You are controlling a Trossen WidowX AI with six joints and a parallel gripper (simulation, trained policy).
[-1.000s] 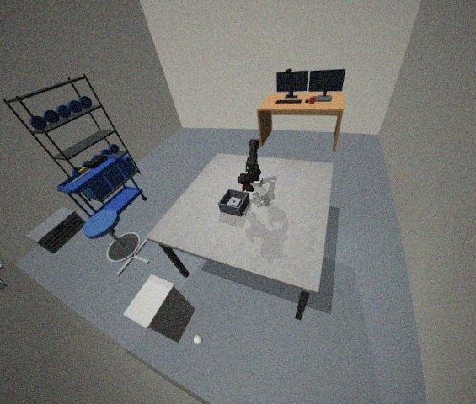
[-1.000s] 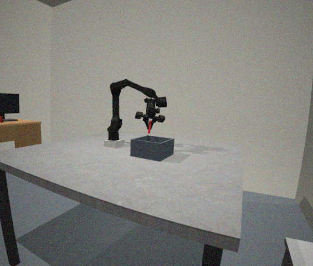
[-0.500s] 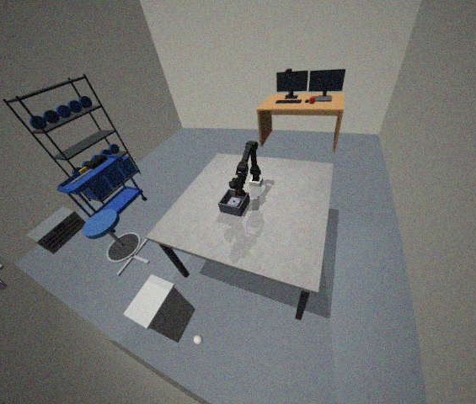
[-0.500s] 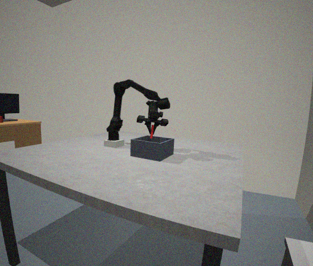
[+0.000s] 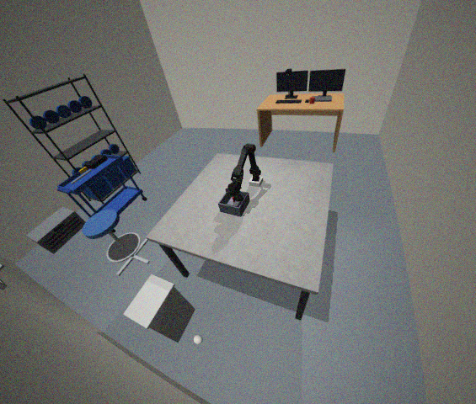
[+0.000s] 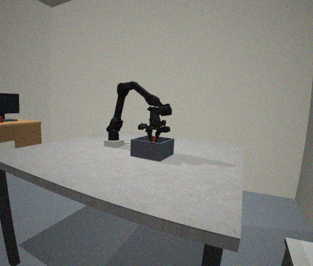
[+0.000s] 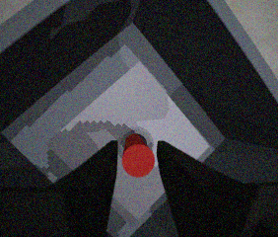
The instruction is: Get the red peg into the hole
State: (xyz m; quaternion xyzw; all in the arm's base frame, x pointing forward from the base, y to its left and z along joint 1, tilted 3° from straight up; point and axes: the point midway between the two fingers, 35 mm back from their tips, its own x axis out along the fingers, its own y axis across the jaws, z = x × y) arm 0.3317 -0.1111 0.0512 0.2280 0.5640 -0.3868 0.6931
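Now: the red peg 10 mm below my gripper tip. The rest, counted from my gripper tip: grey box (50 mm below); plate (30 mm below).
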